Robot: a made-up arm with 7 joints. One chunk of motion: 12 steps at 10 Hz.
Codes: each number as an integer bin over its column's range. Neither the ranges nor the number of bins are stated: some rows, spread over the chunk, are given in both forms.
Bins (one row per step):
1: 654 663 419 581 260 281
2: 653 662 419 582 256 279
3: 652 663 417 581 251 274
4: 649 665 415 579 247 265
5: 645 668 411 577 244 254
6: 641 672 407 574 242 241
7: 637 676 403 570 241 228
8: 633 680 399 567 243 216
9: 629 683 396 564 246 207
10: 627 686 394 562 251 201
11: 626 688 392 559 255 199
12: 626 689 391 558 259 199
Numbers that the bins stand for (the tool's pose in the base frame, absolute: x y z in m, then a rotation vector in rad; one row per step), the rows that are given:
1: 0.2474 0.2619 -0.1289 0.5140 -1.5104 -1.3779
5: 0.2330 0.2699 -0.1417 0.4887 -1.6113 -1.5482
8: 0.2138 0.2891 -0.1610 0.4257 -1.6176 -1.7878
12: 0.2026 0.3035 -0.1738 0.3689 -1.5167 -1.8950
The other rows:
2: 0.2458 0.2603 -0.1289 0.5203 -1.5356 -1.3905
3: 0.2442 0.2619 -0.1321 0.5140 -1.5671 -1.4221
4: 0.2394 0.2651 -0.1353 0.5014 -1.5923 -1.4788
6: 0.2266 0.2763 -0.1481 0.4698 -1.6239 -1.6302
7: 0.2202 0.2827 -0.1546 0.4446 -1.6302 -1.7122
9: 0.2074 0.2939 -0.1658 0.4068 -1.5986 -1.8446
10: 0.2042 0.2987 -0.1690 0.3941 -1.5671 -1.8824
11: 0.2026 0.3019 -0.1722 0.3752 -1.5419 -1.8950

